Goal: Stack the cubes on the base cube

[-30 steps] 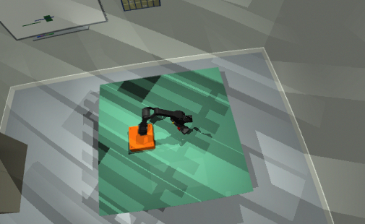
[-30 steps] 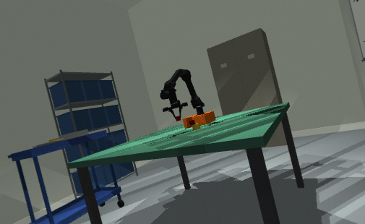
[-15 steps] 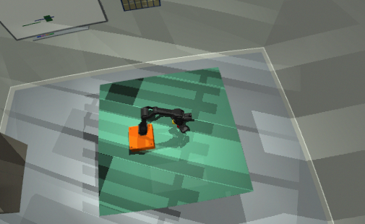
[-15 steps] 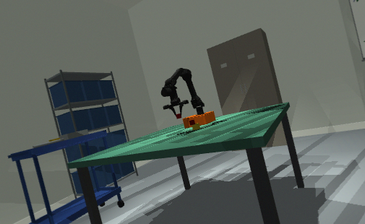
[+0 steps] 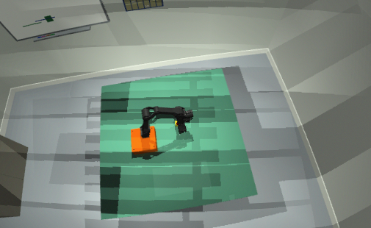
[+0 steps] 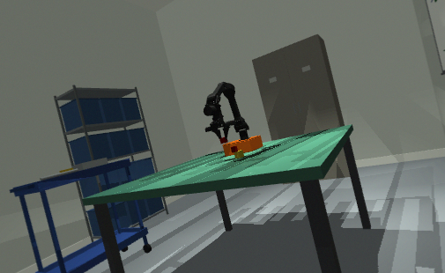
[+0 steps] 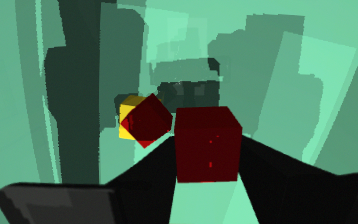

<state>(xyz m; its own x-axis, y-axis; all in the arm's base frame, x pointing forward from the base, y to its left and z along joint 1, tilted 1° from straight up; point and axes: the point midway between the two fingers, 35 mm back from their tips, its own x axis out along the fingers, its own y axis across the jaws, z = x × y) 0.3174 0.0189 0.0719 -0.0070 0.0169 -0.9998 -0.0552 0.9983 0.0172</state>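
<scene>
The yellow cube lies 30 mm behind my gripper tip, 60 mm to the left of it and 100 mm below it.
</scene>
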